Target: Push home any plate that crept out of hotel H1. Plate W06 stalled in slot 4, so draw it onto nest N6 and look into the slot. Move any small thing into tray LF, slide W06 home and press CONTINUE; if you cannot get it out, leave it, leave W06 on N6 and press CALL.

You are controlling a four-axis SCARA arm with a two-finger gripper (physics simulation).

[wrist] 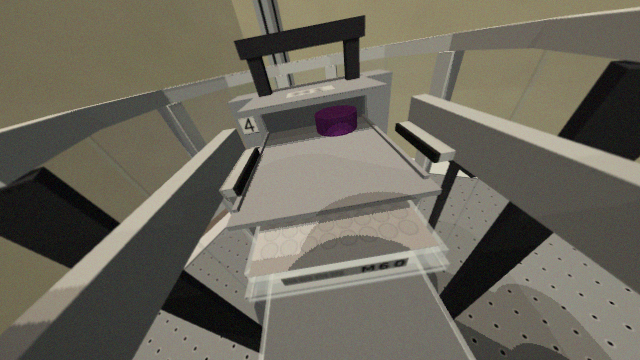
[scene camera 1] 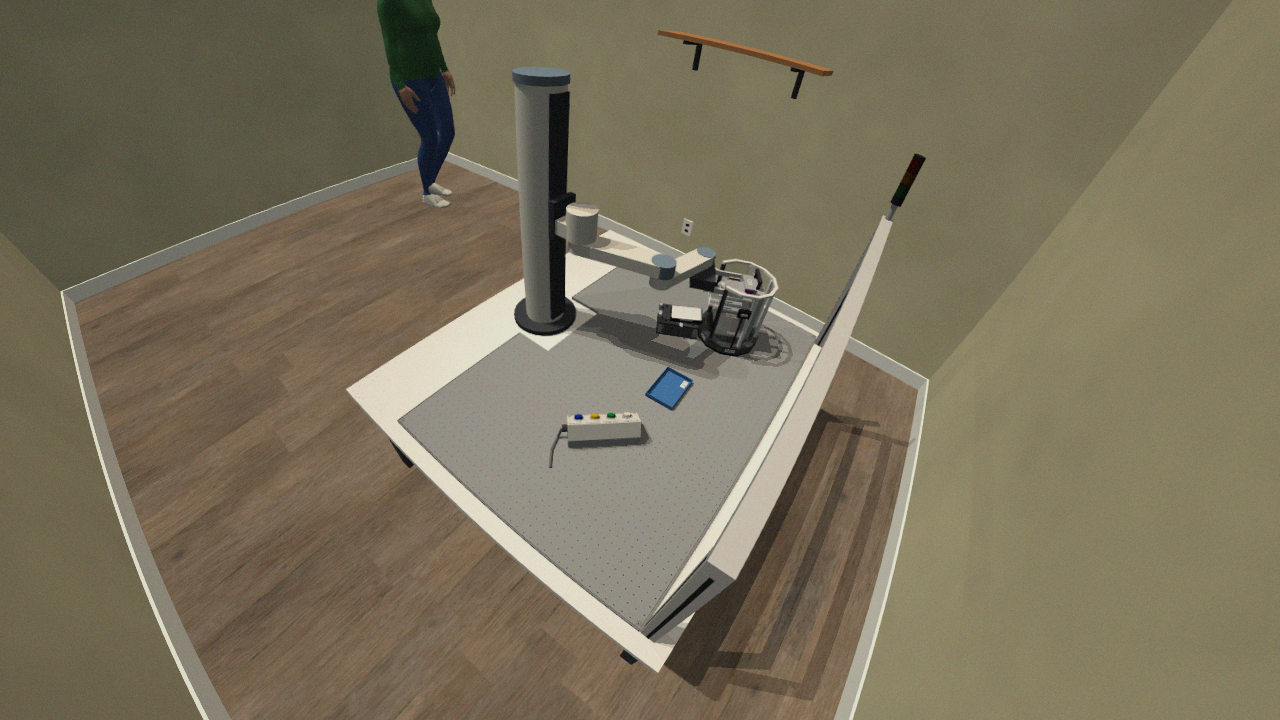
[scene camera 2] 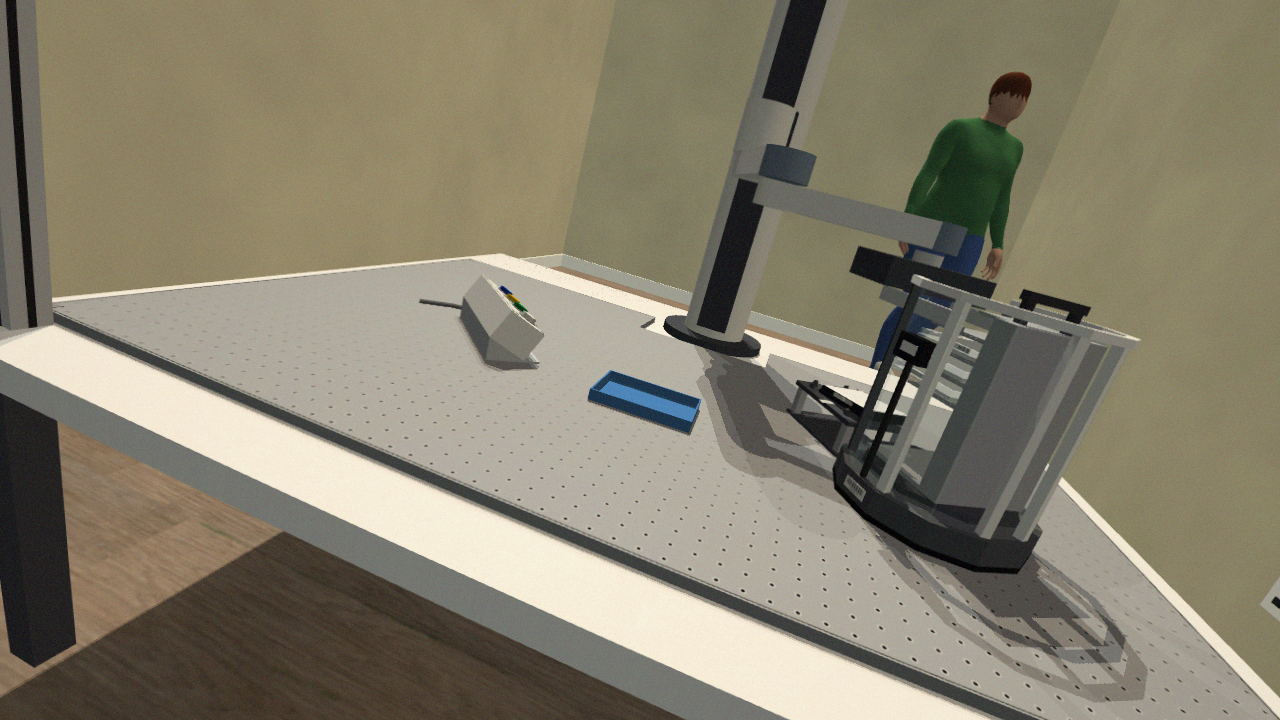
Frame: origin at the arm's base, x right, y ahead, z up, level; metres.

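Seen in the pictures: gripper, fingertip midpoint: (wrist: 324,127) (scene camera 1: 742,285); arm's base at its link origin: (scene camera 1: 545,314) (scene camera 2: 710,338).
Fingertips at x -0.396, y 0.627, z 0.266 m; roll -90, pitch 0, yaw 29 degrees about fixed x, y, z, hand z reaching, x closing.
Observation:
Offsets run from my fingertips to a thing's middle. "spot": to the spot under its first point.
In the wrist view my gripper (wrist: 324,127) is open and empty, its pads on either side of the slot 4 shelf @(dx -0.001, dy -0.009, dz -0.014 m) (wrist: 325,175) of hotel H1 @(dx -0.006, dy +0.005, dz -0.099 m) (scene camera 1: 729,349) (scene camera 2: 939,528) (wrist: 350,89). A small purple cylinder @(dx -0.004, dy +0.031, dz -0.006 m) (wrist: 336,121) stands at the back of that shelf, right of its middle, beyond the fingertips and apart from them. Plate M60 @(dx +0.005, dy -0.018, dz -0.034 m) (wrist: 345,235) sits below slot 4, with another clear plate @(dx +0.020, dy -0.046, dz -0.062 m) (wrist: 350,320) lower. A pale plate @(dx +0.085, dy -0.155, dz -0.181 m) (scene camera 1: 686,313) lies on the black nest @(dx +0.098, dy -0.179, dz -0.218 m) (scene camera 1: 666,324) before the hotel; its label is unreadable. Blue tray LF @(dx +0.402, dy -0.025, dz -0.244 m) (scene camera 1: 666,390) (scene camera 2: 644,404) lies nearby.
A white button box @(dx +0.699, dy -0.088, dz -0.211 m) (scene camera 1: 604,431) (scene camera 2: 492,326) with a cable stands beyond the tray. The arm column (scene camera 1: 539,197) rises behind the nest. Hotel posts and a ring @(spot: dx -0.115, dy +0.007, dz +0.030 m) (wrist: 205,90) surround the slots. A signal tower @(dx -0.284, dy +0.357, dz +0.510 m) (scene camera 1: 906,183) and a person in green (scene camera 1: 411,44) (scene camera 2: 971,174) also show.

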